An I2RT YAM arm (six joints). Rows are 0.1 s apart.
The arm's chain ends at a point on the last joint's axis. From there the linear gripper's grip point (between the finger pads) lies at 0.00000 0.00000 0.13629 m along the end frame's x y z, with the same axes.
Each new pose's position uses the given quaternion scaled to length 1; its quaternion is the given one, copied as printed.
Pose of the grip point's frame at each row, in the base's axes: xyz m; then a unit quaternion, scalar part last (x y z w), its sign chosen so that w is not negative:
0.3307, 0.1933, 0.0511, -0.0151, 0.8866, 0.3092, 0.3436
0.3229, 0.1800, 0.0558, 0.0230, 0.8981, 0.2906, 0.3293
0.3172, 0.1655, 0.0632, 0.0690, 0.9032, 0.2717, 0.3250
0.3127, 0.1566, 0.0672, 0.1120, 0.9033, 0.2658, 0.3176
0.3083, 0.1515, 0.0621, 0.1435, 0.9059, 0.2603, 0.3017
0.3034, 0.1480, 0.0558, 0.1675, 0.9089, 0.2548, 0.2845
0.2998, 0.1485, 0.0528, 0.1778, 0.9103, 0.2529, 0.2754
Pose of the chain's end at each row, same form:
0.2489, 0.1172, 0.1291, -0.0151, 0.8866, 0.3092, 0.3436
0.2405, 0.1109, 0.1395, 0.0230, 0.8981, 0.2906, 0.3293
0.2321, 0.1047, 0.1506, 0.0690, 0.9032, 0.2717, 0.3250
0.2264, 0.1009, 0.1567, 0.1120, 0.9033, 0.2658, 0.3176
0.2236, 0.0990, 0.1551, 0.1435, 0.9059, 0.2603, 0.3017
0.2213, 0.0979, 0.1523, 0.1675, 0.9089, 0.2548, 0.2845
0.2192, 0.0991, 0.1510, 0.1778, 0.9103, 0.2529, 0.2754

